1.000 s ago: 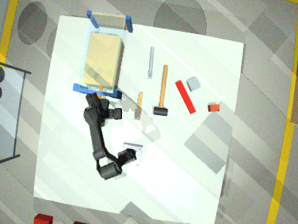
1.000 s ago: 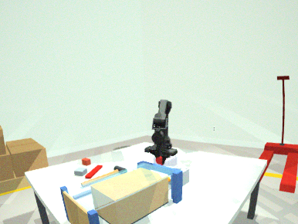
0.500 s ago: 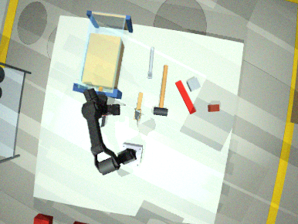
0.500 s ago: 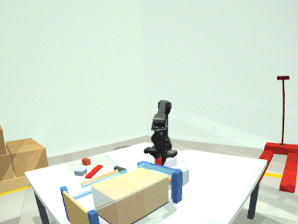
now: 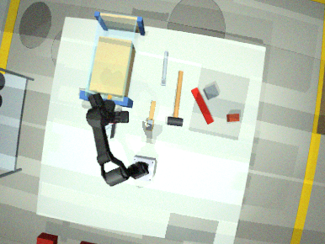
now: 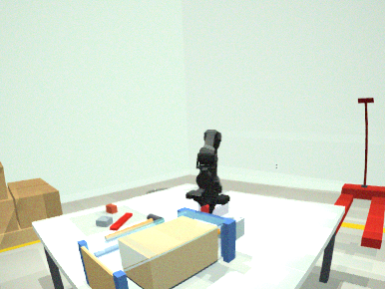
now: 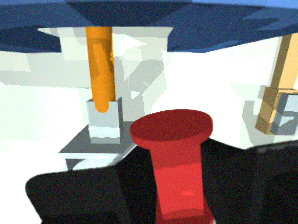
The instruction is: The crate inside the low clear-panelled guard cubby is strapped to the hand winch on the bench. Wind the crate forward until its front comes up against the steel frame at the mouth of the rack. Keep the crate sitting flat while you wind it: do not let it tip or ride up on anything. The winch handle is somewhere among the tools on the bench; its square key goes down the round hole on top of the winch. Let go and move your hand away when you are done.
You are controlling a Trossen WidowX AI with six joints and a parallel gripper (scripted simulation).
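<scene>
My gripper tip is now 30 mm past the winch handle, 20 mm to the right of it and 10 mm above it. Round my gripper tip: winch (100 mm behind, 80 mm below, 50 mm to the left); red grip (20 mm above); blue frame (80 mm ahead, 70 mm to the left, 10 mm below).
</scene>
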